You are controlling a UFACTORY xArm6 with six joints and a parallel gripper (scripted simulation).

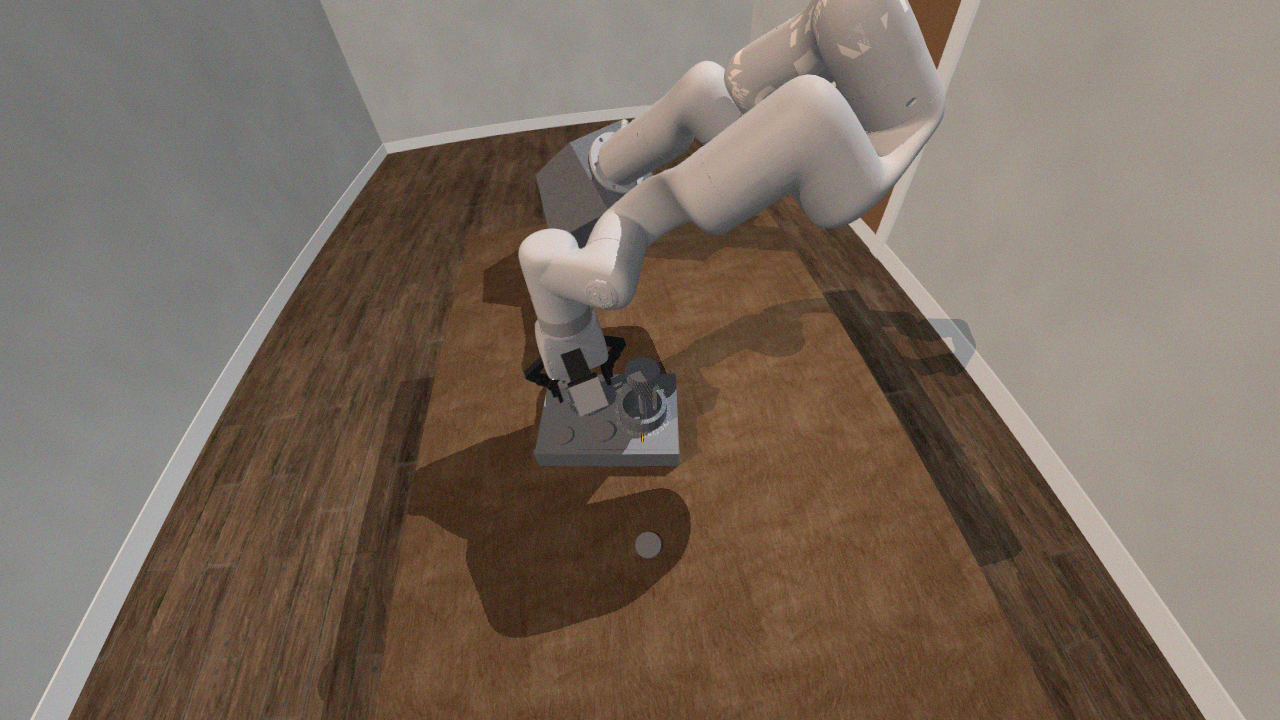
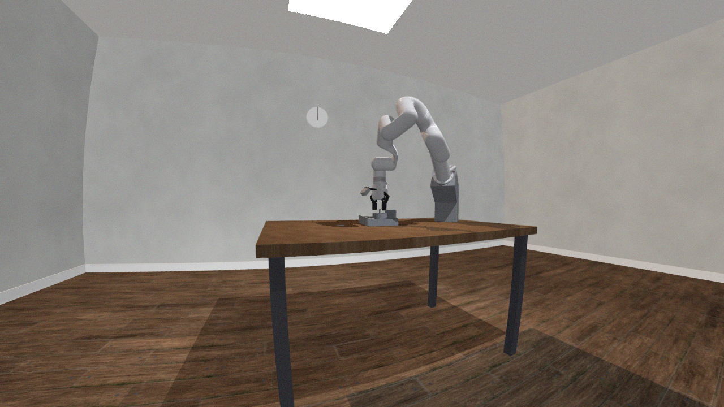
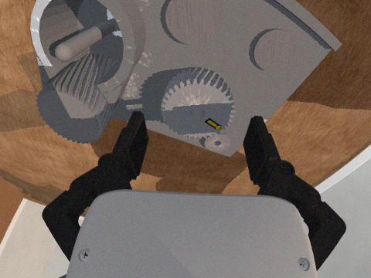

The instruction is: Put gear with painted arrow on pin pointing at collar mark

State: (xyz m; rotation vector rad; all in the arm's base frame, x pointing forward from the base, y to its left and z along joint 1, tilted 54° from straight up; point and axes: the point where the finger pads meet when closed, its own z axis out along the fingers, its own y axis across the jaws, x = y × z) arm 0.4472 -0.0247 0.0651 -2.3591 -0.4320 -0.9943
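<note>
The grey gear lies 4 cm below my hand.
</note>
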